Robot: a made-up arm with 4 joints. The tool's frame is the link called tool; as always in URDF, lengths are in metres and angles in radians. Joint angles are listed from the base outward. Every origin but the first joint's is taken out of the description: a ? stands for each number. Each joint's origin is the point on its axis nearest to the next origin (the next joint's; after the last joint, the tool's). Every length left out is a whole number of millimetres.
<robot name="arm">
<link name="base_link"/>
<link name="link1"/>
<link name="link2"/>
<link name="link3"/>
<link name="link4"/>
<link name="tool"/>
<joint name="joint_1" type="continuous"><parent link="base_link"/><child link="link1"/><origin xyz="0.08 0 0.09" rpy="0 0 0"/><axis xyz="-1 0 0"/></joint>
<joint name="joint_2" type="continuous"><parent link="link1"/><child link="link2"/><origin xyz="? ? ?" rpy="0 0 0"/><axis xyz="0 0 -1"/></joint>
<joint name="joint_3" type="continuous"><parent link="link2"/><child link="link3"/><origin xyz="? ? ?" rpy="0 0 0"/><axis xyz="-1 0 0"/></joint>
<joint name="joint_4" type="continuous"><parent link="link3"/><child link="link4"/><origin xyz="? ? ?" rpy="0 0 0"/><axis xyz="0 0 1"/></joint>
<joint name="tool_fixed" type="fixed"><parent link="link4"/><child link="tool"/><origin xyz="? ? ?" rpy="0 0 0"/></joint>
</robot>
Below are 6 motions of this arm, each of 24 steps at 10 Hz.
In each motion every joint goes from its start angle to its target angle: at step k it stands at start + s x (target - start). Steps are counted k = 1, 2, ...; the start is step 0. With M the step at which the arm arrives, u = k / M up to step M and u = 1 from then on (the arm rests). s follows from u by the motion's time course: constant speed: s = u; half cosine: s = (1 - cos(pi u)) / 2; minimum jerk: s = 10 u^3 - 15 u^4 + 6 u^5.
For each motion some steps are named. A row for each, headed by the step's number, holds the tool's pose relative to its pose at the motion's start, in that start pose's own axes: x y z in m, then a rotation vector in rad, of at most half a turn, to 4 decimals.
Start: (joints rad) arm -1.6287 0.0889 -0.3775 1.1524
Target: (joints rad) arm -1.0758 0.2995 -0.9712 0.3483
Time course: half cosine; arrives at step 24
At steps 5, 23, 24:
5: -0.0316 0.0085 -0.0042 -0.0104 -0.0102 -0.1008
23: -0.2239 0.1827 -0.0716 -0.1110 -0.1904 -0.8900
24: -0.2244 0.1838 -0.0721 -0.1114 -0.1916 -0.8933

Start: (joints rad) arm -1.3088 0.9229 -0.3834 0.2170
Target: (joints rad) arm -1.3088 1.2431 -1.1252 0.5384
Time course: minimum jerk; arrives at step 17
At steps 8, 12, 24:
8: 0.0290 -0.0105 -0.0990 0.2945 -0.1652 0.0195
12: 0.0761 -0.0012 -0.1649 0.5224 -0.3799 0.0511
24: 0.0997 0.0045 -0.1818 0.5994 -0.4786 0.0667

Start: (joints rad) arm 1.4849 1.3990 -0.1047 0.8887
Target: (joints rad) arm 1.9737 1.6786 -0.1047 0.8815
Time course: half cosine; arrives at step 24
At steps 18, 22, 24:
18: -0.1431 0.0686 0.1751 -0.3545 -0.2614 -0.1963
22: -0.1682 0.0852 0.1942 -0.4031 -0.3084 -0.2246
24: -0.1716 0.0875 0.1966 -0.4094 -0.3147 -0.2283

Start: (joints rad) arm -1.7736 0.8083 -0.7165 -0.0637
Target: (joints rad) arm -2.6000 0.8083 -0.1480 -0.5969
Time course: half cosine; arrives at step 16
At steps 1, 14, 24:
1: -0.0021 -0.0005 0.0006 -0.0003 0.0043 -0.0089
14: -0.1118 0.0179 0.1035 -0.1482 0.5026 -0.7446
24: -0.1115 0.0198 0.1080 -0.1591 0.5241 -0.7669

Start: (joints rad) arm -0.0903 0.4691 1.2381 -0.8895
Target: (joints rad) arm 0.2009 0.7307 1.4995 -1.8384
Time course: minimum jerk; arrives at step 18
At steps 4, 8, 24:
4: -0.0308 0.0074 0.0103 -0.0364 -0.0223 -0.0886
8: -0.1494 0.0684 0.0319 -0.1717 -0.1411 -0.4590
24: -0.2726 0.2583 -0.0346 -0.3392 -0.4687 -1.1391

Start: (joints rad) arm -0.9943 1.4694 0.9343 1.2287
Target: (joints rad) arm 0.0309 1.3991 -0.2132 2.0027
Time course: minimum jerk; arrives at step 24
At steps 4, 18, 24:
4: -0.0063 0.0047 0.0067 -0.0109 -0.0428 0.0003
18: -0.1257 0.2938 0.3412 -0.8856 -0.8274 0.2791
24: -0.1387 0.3673 0.3809 -1.0511 -0.8592 0.3424

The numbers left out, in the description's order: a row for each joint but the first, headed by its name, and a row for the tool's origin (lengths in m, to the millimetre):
joint_2: 0 -0.01 0.19
joint_3: 0.21 0.12 0
joint_4: 0 0.01 -0.02
tool: -0.07 -0.36 0

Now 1 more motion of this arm.
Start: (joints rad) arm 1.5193 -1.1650 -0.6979 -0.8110
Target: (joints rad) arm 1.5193 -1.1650 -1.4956 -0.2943
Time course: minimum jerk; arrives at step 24
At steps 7, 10, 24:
7: 0.0256 -0.0016 -0.0254 0.0871 0.0847 0.0786
10: 0.0547 0.0033 -0.0645 0.2079 0.1829 0.1780
24: 0.1079 0.0876 -0.2189 0.6862 0.4232 0.4888

